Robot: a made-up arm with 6 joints. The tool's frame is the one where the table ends. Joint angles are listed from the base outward.
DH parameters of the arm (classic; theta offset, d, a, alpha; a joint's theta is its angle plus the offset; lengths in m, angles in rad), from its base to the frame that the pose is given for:
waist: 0 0.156 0 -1.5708
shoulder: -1.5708 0 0.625 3.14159
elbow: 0 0 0 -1.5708
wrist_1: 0 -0.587 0 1.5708
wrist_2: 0 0.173 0 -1.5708
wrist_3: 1.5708 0 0 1.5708
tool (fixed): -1.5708 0 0 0
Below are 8 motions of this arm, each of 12 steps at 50 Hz.
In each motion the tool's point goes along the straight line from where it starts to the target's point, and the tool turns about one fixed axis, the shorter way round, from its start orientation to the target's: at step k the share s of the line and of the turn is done. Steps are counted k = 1, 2, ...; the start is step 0. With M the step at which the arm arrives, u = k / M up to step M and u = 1 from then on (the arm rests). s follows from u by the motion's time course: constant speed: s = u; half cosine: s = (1 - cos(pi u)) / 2; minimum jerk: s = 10 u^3 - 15 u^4 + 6 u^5.
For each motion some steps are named. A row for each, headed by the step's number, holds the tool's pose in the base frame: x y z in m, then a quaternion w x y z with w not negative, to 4 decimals.
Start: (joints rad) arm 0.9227 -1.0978 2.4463 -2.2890 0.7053 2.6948
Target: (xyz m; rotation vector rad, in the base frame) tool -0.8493 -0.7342 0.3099 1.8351 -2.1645 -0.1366
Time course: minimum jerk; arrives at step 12
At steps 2, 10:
2: -0.7858 -0.8421 0.3299 0.1410 0.6425 -0.7480 -0.0888
10: -0.8470 -0.7382 0.3106 0.1494 0.6388 -0.7531 -0.0491

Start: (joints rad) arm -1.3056 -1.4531 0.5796 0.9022 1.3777 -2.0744
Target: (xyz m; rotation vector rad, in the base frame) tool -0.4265 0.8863 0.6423 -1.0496 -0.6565 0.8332
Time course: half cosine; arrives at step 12
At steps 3, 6, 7, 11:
3: -0.3754 0.9327 0.6867 0.6690 -0.5812 -0.2709 0.3758
6: -0.3965 0.9135 0.6683 0.6974 -0.5393 -0.2829 0.3779
7: -0.4043 0.9064 0.6616 0.7073 -0.5235 -0.2871 0.3784
11: -0.4255 0.8872 0.6432 0.7331 -0.4796 -0.2981 0.3790

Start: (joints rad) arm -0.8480 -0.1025 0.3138 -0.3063 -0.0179 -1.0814
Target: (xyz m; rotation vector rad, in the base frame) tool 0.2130 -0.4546 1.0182 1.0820 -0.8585 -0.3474
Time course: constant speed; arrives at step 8
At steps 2, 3, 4, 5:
2: 0.2056 -0.4733 0.9801 0.7445 0.5058 -0.3949 -0.1844
3: 0.2068 -0.4702 0.9864 0.7466 0.5043 -0.3947 -0.1803
4: 0.2080 -0.4671 0.9928 0.7487 0.5027 -0.3946 -0.1761
5: 0.2093 -0.4640 0.9991 0.7508 0.5012 -0.3944 -0.1719

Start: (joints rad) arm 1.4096 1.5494 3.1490 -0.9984 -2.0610 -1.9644
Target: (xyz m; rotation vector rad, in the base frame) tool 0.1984 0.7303 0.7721 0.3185 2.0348 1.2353
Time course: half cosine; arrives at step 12
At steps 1, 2, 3, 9, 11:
1: 0.2131 0.7285 0.7605 0.3807 0.1673 0.7944 0.4428
2: 0.2124 0.7286 0.7611 0.3798 0.1651 0.7942 0.4447
3: 0.2112 0.7288 0.7620 0.3783 0.1616 0.7939 0.4477
9: 0.2006 0.7300 0.7704 0.3645 0.1302 0.7908 0.4742
11: 0.1987 0.7303 0.7719 0.3619 0.1244 0.7900 0.4789

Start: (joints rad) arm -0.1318 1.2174 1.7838 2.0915 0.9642 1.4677
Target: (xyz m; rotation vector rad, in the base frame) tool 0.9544 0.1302 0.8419 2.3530 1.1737 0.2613
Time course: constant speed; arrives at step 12
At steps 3, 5, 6, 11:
3: 0.9915 -0.0021 0.8209 0.2917 0.8882 0.3438 0.0883
5: 0.9832 0.0273 0.8256 0.2820 0.8833 0.3634 0.0901
6: 0.9791 0.0420 0.8279 0.2771 0.8808 0.3731 0.0909
11: 0.9585 0.1155 0.8396 0.2521 0.8661 0.4210 0.0950

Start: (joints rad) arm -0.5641 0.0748 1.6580 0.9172 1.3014 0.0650
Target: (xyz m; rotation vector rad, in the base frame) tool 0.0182 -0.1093 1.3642 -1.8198 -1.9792 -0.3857
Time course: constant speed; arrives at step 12
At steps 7, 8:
7: -0.0473 -0.0790 1.3643 0.1532 -0.6633 -0.7210 -0.1294
8: -0.0342 -0.0850 1.3643 0.1648 -0.6618 -0.7194 -0.1313

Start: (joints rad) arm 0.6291 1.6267 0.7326 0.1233 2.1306 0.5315
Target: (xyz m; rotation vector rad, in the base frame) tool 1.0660 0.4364 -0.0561 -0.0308 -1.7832 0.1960
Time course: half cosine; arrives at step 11
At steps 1, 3, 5, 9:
1: 0.9193 0.4541 -0.3178 0.7714 -0.0284 -0.6170 0.1531
3: 0.9421 0.4513 -0.2771 0.7509 -0.0262 -0.6442 0.1430
5: 0.9805 0.4467 -0.2087 0.7144 -0.0223 -0.6880 0.1257
9: 1.0541 0.4378 -0.0773 0.6372 -0.0147 -0.7652 0.0911

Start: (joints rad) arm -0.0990 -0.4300 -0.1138 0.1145 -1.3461 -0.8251
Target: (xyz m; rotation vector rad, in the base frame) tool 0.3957 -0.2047 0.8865 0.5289 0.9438 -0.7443
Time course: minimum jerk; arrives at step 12
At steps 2, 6, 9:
2: 0.2772 -0.2000 0.9240 0.7987 0.3310 0.4183 -0.2783
6: 0.3342 -0.2023 0.9060 0.7968 0.2905 0.4288 -0.3114
9: 0.3830 -0.2042 0.8905 0.7933 0.2552 0.4368 -0.3389

